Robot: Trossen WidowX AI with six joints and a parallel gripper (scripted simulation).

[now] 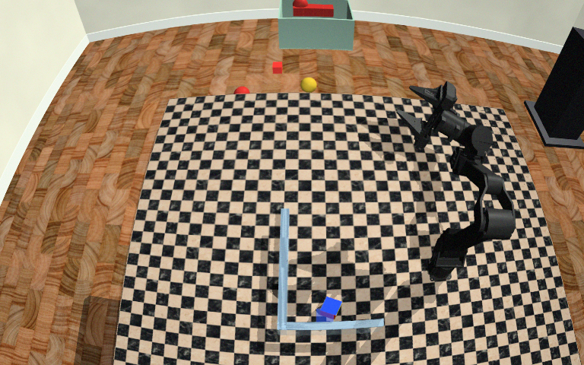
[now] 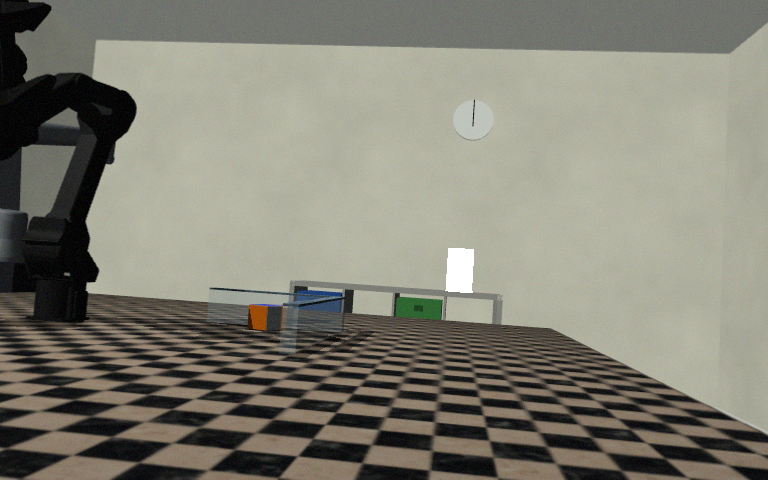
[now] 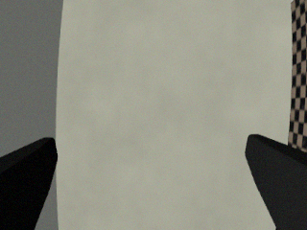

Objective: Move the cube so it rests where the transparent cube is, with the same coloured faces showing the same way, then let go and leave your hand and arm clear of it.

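My gripper is now 20 cm short of the transparent cube, 38 cm to the right of it and 31 cm above it.
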